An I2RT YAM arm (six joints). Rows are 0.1 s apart.
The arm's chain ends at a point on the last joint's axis. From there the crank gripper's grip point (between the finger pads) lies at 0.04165 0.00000 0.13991 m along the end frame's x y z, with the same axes.
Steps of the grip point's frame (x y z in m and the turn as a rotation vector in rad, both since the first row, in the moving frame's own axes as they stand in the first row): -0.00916 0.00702 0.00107 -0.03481 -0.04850 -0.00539; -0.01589 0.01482 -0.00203 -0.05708 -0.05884 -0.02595; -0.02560 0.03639 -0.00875 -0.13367 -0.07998 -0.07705; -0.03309 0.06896 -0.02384 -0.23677 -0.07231 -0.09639; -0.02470 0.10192 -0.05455 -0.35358 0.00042 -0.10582; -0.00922 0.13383 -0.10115 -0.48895 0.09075 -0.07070
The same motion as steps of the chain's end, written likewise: -0.00234 0.00232 -0.00070 -0.03481 -0.04850 -0.00539; -0.00769 0.00775 -0.00404 -0.05708 -0.05884 -0.02595; -0.01493 0.02032 -0.01059 -0.13367 -0.07998 -0.07705; -0.02438 0.03935 -0.02303 -0.23677 -0.07231 -0.09639; -0.02711 0.05788 -0.04666 -0.35358 0.00042 -0.10582; -0.02349 0.07243 -0.08129 -0.48895 0.09075 -0.07070
